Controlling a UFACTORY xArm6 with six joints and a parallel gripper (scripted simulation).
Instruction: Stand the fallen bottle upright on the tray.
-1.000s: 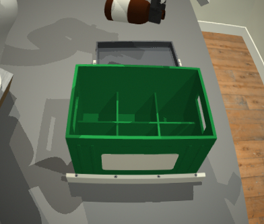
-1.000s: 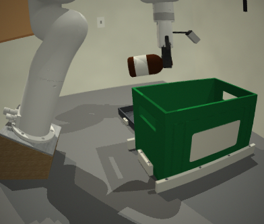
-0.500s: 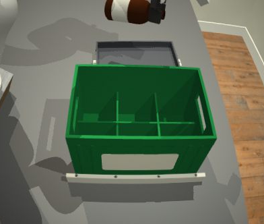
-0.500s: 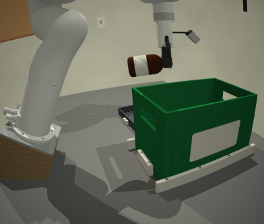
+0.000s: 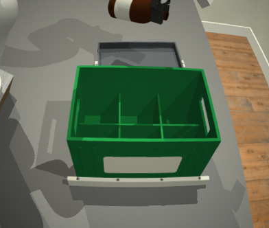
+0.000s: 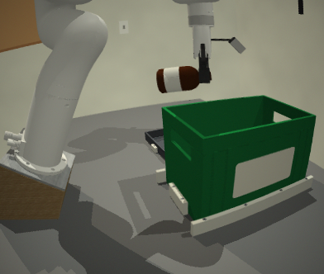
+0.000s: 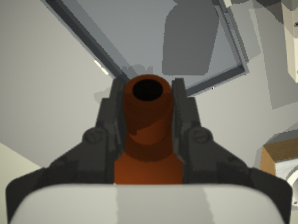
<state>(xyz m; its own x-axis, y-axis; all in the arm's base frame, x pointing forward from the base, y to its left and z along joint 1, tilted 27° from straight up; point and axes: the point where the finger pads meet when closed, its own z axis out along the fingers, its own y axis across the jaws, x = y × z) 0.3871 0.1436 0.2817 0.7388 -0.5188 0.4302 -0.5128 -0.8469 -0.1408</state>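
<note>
Now: hand 50 mm past the brown bottle, 30 mm to the right of it and 10 mm above it. Round my hand: green crate 260 mm to the right, 120 mm below, 90 mm behind; then dark grey tray 190 mm below, 30 mm behind, 10 mm to the left.
</note>
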